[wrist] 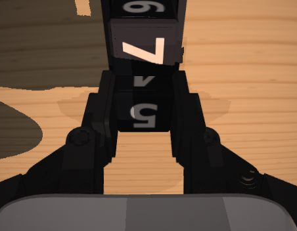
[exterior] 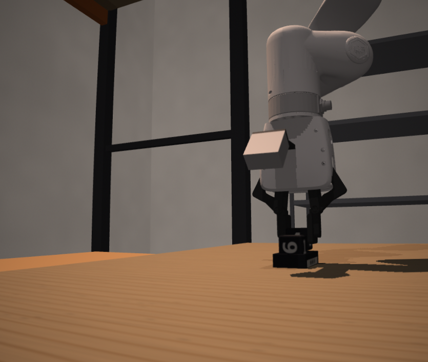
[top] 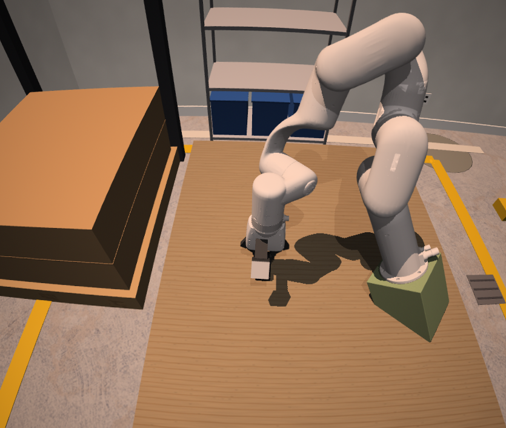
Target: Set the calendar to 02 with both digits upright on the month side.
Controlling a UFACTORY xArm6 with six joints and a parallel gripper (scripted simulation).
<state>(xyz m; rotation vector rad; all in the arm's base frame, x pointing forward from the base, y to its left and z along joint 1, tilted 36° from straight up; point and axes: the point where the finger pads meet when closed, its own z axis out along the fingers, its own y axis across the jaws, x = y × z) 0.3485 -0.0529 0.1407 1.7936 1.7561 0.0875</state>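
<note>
The black calendar tray is 20 mm to the left of my hand and 40 mm below it. The rest, counted from my hand: cube (30 mm to the left, 20 mm below).
</note>
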